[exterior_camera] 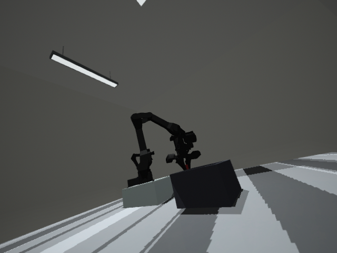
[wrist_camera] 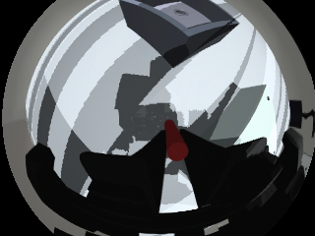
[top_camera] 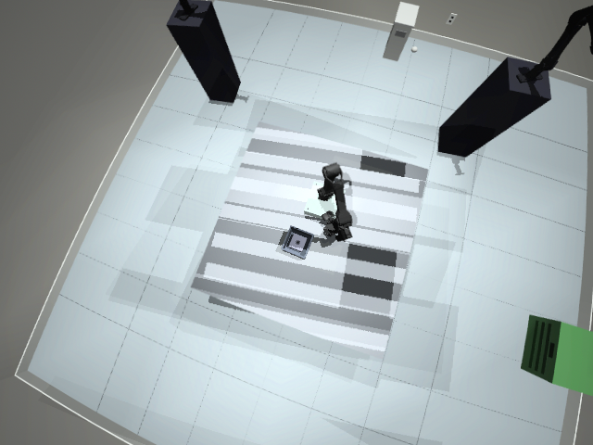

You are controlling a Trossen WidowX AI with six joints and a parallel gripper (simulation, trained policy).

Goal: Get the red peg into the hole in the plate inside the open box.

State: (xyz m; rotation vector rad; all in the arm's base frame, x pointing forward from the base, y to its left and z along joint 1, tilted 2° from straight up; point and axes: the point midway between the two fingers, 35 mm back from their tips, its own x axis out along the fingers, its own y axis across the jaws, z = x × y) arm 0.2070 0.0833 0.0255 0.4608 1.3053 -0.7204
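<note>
The light grey plate is 120 mm ahead of my gripper tip, 180 mm to the right of it and 30 mm below it. From my gripper tip the other things lie so: red peg: right at my gripper tip; then dark box: 120 mm ahead, 180 mm to the right, 50 mm below.
</note>
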